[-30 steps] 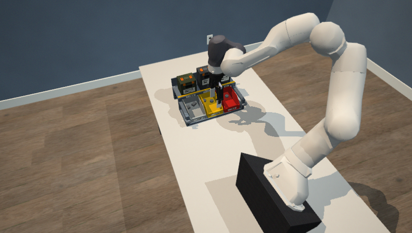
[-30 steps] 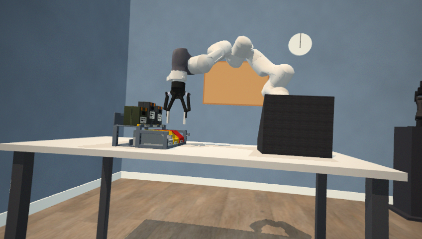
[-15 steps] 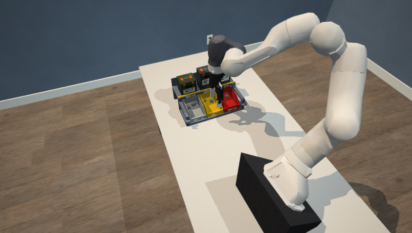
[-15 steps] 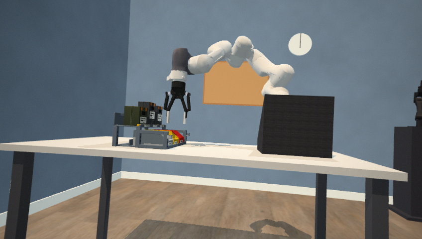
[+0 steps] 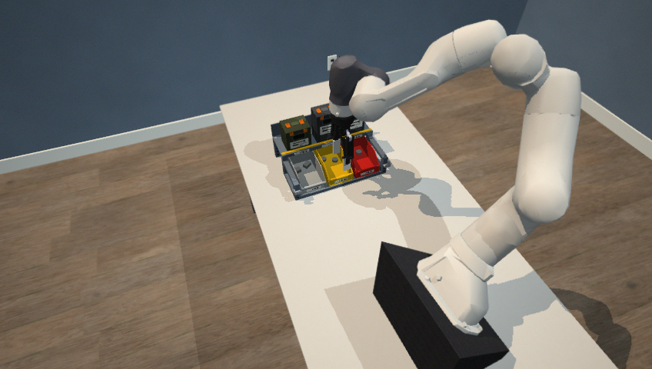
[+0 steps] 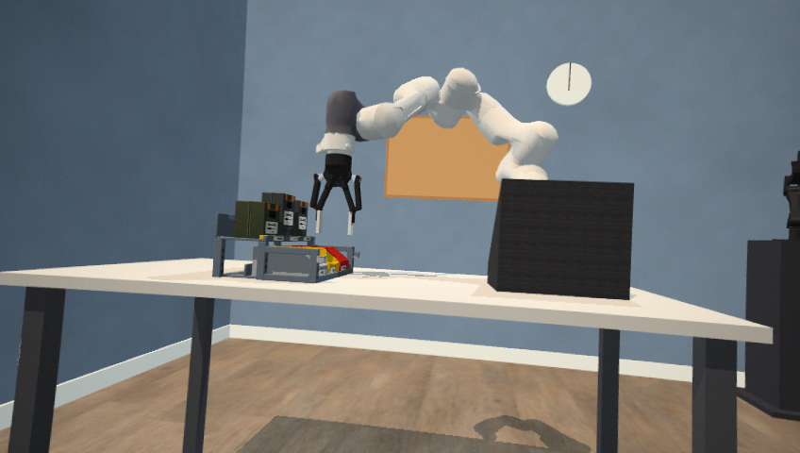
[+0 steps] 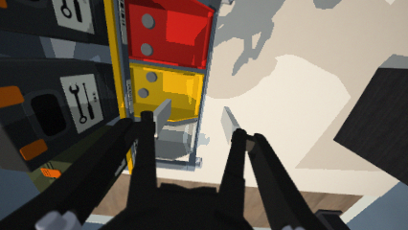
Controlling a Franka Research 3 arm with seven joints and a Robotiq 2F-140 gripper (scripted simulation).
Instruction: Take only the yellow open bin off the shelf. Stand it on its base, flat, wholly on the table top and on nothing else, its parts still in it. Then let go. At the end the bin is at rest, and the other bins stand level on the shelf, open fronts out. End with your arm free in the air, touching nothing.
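Right now the yellow open bin is 11 cm below my hand and 8 cm ahead of it. The rest, counted from my hand: grey bin: 11 cm to the left, 11 cm below, 8 cm ahead; red bin: 11 cm to the right, 11 cm below, 8 cm ahead.
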